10 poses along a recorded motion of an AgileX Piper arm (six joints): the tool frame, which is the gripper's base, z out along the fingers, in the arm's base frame.
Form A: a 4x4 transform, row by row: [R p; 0 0 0 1], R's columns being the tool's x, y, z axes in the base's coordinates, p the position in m. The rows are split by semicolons.
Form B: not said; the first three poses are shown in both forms.
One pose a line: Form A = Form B
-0.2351, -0.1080, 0.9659, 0.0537; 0.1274, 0.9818, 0.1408, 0.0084; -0.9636, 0.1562, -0.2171, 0.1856; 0, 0, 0, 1 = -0.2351, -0.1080, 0.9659, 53.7; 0.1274, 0.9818, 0.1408, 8.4; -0.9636, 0.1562, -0.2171, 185.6; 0, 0, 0, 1
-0.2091, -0.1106, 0.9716, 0.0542; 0.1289, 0.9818, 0.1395, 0.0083; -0.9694, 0.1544, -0.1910, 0.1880; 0, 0, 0, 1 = -0.2091, -0.1106, 0.9716, 54.2; 0.1289, 0.9818, 0.1395, 8.3; -0.9694, 0.1544, -0.1910, 188.0; 0, 0, 0, 1
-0.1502, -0.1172, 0.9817, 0.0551; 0.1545, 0.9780, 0.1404, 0.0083; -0.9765, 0.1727, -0.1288, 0.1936; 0, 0, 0, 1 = -0.1502, -0.1172, 0.9817, 55.1; 0.1545, 0.9780, 0.1404, 8.3; -0.9765, 0.1727, -0.1288, 193.6; 0, 0, 0, 1
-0.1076, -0.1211, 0.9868, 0.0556; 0.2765, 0.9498, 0.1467, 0.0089; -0.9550, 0.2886, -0.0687, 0.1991; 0, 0, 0, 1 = -0.1076, -0.1211, 0.9868, 55.6; 0.2765, 0.9498, 0.1467, 8.9; -0.9550, 0.2886, -0.0687, 199.1; 0, 0, 0, 1
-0.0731, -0.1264, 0.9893, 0.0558; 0.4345, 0.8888, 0.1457, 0.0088; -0.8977, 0.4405, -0.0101, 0.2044; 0, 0, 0, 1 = -0.0731, -0.1264, 0.9893, 55.8; 0.4345, 0.8888, 0.1457, 8.8; -0.8977, 0.4405, -0.0101, 204.4; 0, 0, 0, 1
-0.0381, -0.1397, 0.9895, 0.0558; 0.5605, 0.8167, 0.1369, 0.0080; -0.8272, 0.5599, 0.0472, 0.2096; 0, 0, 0, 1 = -0.0381, -0.1397, 0.9895, 55.8; 0.5605, 0.8167, 0.1369, 8.0; -0.8272, 0.5599, 0.0472, 209.6; 0, 0, 0, 1
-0.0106, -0.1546, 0.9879, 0.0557; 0.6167, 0.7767, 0.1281, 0.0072; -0.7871, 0.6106, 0.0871, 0.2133; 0, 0, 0, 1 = -0.0106, -0.1546, 0.9879, 55.7; 0.6167, 0.7767, 0.1281, 7.2; -0.7871, 0.6106, 0.0871, 213.3; 0, 0, 0, 1
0.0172, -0.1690, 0.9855, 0.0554; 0.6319, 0.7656, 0.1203, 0.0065; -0.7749, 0.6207, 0.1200, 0.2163; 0, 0, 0, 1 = 0.0172, -0.1690, 0.9855, 55.4; 0.6319, 0.7656, 0.1203, 6.5; -0.7749, 0.6207, 0.1200, 216.3; 0, 0, 0, 1
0.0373, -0.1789, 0.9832, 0.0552; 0.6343, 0.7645, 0.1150, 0.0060; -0.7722, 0.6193, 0.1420, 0.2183; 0, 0, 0, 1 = 0.0373, -0.1789, 0.9832, 55.2; 0.6343, 0.7645, 0.1150, 6.0; -0.7722, 0.6193, 0.1420, 218.3; 0, 0, 0, 1
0.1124, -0.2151, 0.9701, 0.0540; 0.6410, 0.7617, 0.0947, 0.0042; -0.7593, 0.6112, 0.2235, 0.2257; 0, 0, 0, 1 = 0.1124, -0.2151, 0.9701, 54.0; 0.6410, 0.7617, 0.0947, 4.2; -0.7593, 0.6112, 0.2235, 225.7; 0, 0, 0, 1
